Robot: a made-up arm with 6 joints.
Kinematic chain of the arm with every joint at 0, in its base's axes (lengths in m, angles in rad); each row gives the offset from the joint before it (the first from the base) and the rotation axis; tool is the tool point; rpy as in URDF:
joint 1: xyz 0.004 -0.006 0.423 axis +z
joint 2: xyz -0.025 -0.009 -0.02 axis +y
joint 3: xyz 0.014 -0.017 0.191 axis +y
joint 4: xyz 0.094 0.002 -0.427 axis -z
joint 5: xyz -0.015 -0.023 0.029 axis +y
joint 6: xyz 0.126 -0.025 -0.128 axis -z
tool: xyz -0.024 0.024 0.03 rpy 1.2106 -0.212 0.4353
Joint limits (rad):
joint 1: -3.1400..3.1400
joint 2: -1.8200..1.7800
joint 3: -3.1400..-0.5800
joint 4: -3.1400..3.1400
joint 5: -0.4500..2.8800
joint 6: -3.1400..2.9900
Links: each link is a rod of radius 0.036 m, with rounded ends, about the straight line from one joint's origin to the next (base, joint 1, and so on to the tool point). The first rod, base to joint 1, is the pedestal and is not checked.
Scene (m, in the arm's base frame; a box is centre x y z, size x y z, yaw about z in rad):
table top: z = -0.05
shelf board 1: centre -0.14 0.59 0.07 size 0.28 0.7 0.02 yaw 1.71
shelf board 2: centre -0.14 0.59 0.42 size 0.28 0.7 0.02 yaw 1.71
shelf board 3: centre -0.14 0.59 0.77 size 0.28 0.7 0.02 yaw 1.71
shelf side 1: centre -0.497 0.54 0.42 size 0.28 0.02 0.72 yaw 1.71
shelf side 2: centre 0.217 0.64 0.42 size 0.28 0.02 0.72 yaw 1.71
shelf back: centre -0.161 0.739 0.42 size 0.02 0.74 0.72 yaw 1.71
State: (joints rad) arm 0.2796 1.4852 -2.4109 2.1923 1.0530 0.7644
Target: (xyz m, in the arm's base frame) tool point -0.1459 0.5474 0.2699
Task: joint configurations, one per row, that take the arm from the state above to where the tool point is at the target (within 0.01 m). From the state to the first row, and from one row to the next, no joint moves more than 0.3 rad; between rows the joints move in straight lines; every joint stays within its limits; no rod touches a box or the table.
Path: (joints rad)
1: 0.4314 1.4518 -2.2188 2.1126 1.3261 0.7240
2: 0.5832 1.4185 -2.0267 2.0329 1.5992 0.6836
3: 0.7351 1.3851 -1.8346 1.9532 1.8723 0.6432
4: 0.8869 1.3518 -1.6425 1.8735 2.1455 0.6028
5: 1.1092 1.1127 -1.4895 1.6770 2.3551 0.5405
6: 1.3315 0.8737 -1.3365 1.4805 2.5647 0.4781
7: 1.5538 0.6347 -1.1835 1.2840 2.7742 0.4158
8: 1.5706 0.7553 -1.4035 1.4379 2.5261 0.4574
9: 1.5874 0.8759 -1.6236 1.5918 2.2780 0.4991
10: 1.6043 0.9965 -1.8437 1.7457 2.0298 0.5407

